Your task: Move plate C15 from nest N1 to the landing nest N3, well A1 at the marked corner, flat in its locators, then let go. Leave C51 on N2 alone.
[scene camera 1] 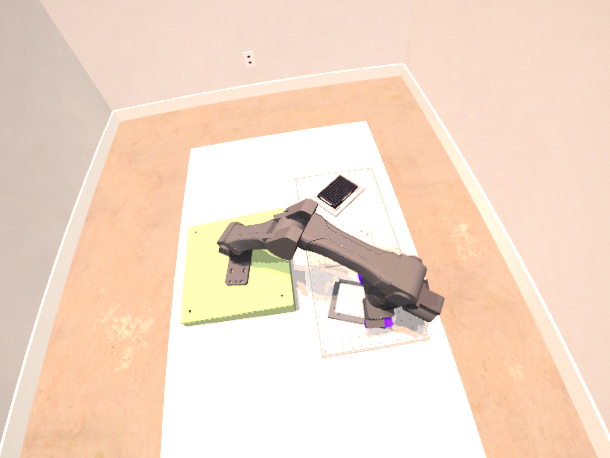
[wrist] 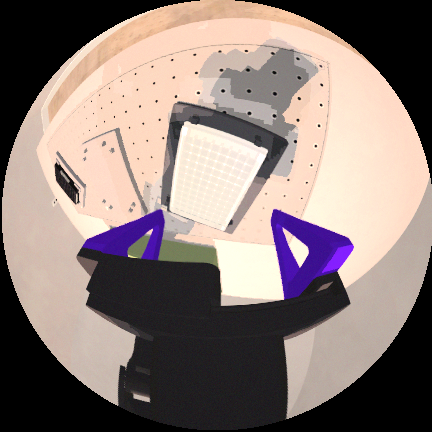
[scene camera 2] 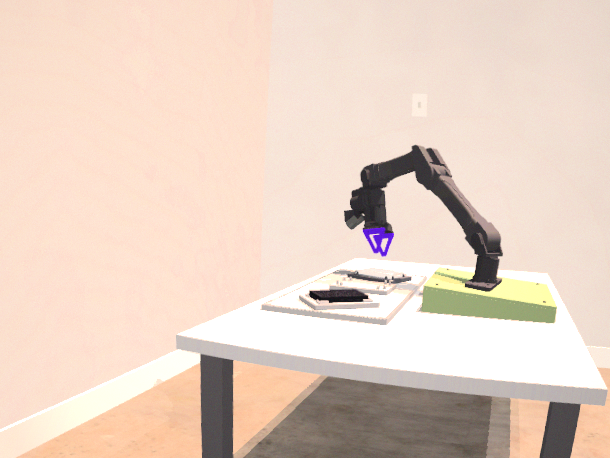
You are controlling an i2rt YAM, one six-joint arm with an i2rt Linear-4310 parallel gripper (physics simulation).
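A pale, clear-looking plate (scene camera 1: 350, 300) (scene camera 2: 381, 274) (wrist: 215, 175) lies in a dark nest (scene camera 1: 333, 303) (wrist: 230, 122). A black plate (scene camera 1: 338, 191) (scene camera 2: 337, 295) (wrist: 66, 183) lies on a white nest (scene camera 2: 350, 304). Between them is a white nest (scene camera 2: 362, 287) (wrist: 112, 170) with small locator pins and no plate on it, partly behind the arm in scene camera 1. No plate or nest labels can be read. My gripper (scene camera 2: 380, 253) (wrist: 217, 214) is open and empty, well above the dark nest; the pale plate's near end shows between the fingertips in the wrist view.
The nests stand on a perforated base board (scene camera 1: 345, 346) (scene camera 2: 290, 306) (wrist: 310, 102) on the white table (scene camera 1: 250, 390) (scene camera 2: 310, 345). The arm's green base block (scene camera 1: 205, 285) (scene camera 2: 485, 310) stands beside the board. The arm reaches across the board.
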